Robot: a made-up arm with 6 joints.
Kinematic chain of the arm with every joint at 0, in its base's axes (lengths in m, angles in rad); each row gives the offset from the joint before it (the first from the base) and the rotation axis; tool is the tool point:
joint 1: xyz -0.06 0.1 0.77 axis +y
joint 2: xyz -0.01 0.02 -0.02 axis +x
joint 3: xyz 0.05 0.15 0 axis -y
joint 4: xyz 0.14 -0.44 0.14 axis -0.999 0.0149 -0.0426
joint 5: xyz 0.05 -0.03 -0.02 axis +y
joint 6: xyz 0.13 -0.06 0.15 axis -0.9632 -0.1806 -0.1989
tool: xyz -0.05 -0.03 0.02
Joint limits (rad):
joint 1: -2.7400..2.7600
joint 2: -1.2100..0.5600
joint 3: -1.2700..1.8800
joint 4: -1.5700..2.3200
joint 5: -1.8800..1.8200
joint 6: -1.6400..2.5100
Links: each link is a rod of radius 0.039 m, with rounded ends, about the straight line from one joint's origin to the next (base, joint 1, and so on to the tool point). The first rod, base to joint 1, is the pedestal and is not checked.
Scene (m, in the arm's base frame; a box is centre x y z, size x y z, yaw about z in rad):
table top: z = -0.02
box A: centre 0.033 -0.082 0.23 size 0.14 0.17 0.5 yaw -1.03
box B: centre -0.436 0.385 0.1 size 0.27 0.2 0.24 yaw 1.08
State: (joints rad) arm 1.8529 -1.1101 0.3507 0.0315 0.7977 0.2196
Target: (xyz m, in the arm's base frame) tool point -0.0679 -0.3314 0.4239
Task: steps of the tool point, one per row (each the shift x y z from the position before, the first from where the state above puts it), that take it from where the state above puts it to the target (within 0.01 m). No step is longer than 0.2 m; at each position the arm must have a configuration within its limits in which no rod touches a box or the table.
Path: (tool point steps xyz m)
1: 0.0664 -0.0361 0.0854
2: 0.0432 -0.0979 0.1169
3: -0.0144 -0.1192 0.1390
4: -0.0407 -0.0948 -0.1076
5: -0.1016 -0.0968 -0.0869
6: -0.1515 -0.0730 -0.0488
7: -0.1763 -0.0272 -0.0033

